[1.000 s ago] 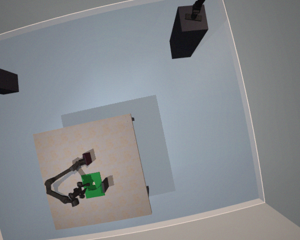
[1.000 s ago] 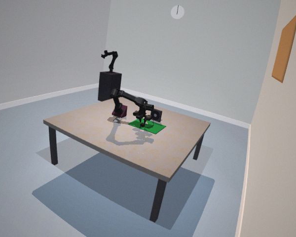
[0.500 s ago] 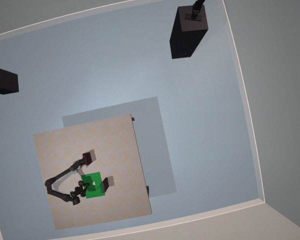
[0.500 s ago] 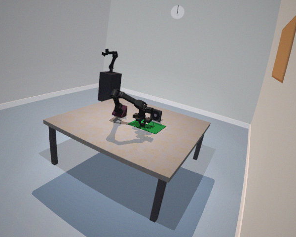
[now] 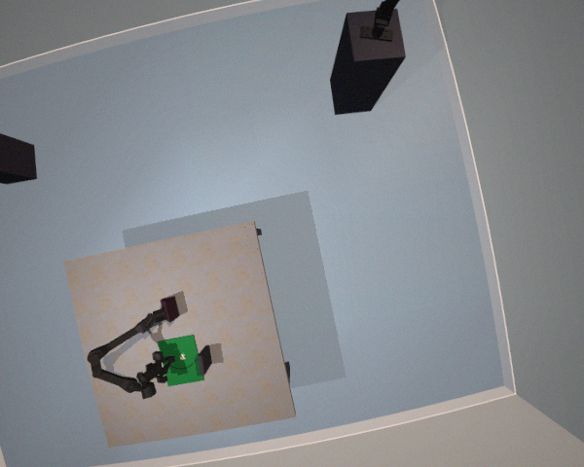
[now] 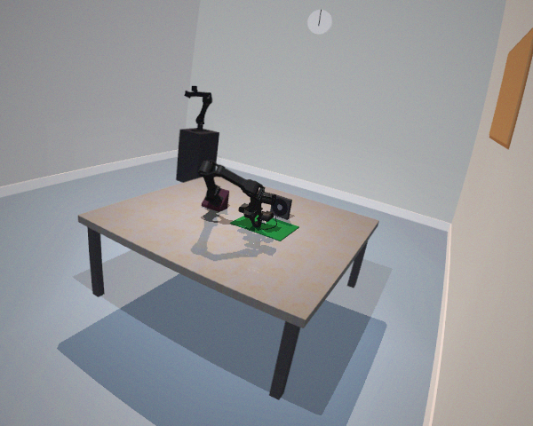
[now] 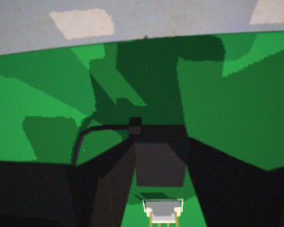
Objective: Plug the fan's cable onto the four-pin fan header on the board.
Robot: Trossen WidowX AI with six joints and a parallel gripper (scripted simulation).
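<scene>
My gripper tip is now 80 mm to the right of the white four-pin fan header, 10 mm past it and 10 mm above it. The rest, counted from my gripper tip: green board 60 mm to the left, 20 mm below, 20 mm ahead; black fan 240 mm to the left, 50 mm above; dark fan plug 10 mm to the left.
</scene>
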